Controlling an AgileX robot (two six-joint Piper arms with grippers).
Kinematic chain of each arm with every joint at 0, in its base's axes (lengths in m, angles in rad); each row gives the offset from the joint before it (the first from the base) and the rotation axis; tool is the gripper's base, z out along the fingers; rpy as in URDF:
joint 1: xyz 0 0 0.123 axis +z
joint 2: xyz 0 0 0 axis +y
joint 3: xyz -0.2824 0 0.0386 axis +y
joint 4: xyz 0.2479 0 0.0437 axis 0.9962 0 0.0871
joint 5: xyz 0 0 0 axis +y
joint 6: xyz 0.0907 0 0.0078 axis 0.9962 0 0.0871
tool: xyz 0 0 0 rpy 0 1.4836 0
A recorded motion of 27 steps. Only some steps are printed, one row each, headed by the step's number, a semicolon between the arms.
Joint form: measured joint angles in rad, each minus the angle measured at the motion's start. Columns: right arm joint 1, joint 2, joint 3, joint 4, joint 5, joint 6; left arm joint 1, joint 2, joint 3, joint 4, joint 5, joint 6.
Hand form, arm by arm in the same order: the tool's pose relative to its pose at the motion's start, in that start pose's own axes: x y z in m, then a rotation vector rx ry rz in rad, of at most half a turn. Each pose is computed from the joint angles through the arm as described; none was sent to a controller.
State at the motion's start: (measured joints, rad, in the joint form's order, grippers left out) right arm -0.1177 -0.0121 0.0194 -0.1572 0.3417 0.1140; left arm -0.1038 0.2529 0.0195 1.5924 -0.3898 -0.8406
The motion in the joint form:
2: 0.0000 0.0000 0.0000 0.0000 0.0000 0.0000; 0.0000 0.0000 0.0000 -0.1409 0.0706 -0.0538
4: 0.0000 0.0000 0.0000 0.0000 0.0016 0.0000; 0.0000 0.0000 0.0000 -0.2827 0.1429 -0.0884
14: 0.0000 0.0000 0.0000 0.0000 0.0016 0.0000; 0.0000 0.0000 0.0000 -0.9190 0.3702 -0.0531
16: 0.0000 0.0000 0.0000 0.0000 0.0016 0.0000; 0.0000 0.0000 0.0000 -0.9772 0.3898 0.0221
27: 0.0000 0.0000 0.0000 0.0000 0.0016 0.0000; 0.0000 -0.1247 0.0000 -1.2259 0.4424 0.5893
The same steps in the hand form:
2: 0.0000 0.0000 0.0000 0.0000 0.0000 0.0000; 0.0015 0.0076 -0.0003 -0.0855 0.0083 -0.1859
4: 0.0001 0.0000 0.0000 0.0002 0.0016 0.0000; 0.0046 0.0144 -0.0013 -0.1663 0.0214 -0.3569
14: 0.0001 0.0000 0.0000 0.0002 0.0016 0.0000; 0.0214 0.0259 -0.0065 -0.3851 0.0795 -0.9571
16: 0.0001 0.0000 0.0000 0.0002 0.0016 0.0000; 0.0231 0.0257 -0.0069 -0.3920 0.1012 -0.9426
27: 0.0001 0.0000 0.0000 0.0002 0.0016 0.0000; 0.0197 0.0258 -0.0167 -0.4121 0.0975 -0.6137

